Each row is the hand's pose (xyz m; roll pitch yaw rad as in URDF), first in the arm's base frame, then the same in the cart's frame.
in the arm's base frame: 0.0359 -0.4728 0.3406 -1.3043 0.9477 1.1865
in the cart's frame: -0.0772 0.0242 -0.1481 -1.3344 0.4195 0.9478
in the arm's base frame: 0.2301 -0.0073 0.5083 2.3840 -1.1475 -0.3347
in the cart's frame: 0.1197 0.3150 0.2509 -2.8774 -0.9421 -1.4606
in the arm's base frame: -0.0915 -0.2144 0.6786 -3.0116 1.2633 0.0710
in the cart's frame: -0.2646 0.1498 0.2345 -2.2856 0.8457 0.5032
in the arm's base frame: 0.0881 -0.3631 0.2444 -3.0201 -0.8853 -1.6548
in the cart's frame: 0.0171 0.1452 -0.1699 -2.8304 -0.3779 -1.9897
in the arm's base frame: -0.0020 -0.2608 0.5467 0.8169 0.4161 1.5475
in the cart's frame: -0.1464 0.1381 0.1186 0.6113 -0.0732 1.2922
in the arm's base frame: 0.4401 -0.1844 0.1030 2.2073 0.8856 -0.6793
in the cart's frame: 0.4172 0.2660 -0.1349 3.0313 0.8399 -0.2570
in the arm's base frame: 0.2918 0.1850 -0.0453 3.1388 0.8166 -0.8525
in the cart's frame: 0.3757 0.6886 -0.1261 -2.3387 0.8759 -0.4534
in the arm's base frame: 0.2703 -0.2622 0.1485 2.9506 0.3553 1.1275
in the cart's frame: 0.2324 0.2242 -0.1675 2.9529 -0.1734 0.9087
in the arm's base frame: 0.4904 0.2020 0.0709 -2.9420 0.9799 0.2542
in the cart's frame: 0.5291 0.6049 0.0246 -2.4638 0.5675 0.3798
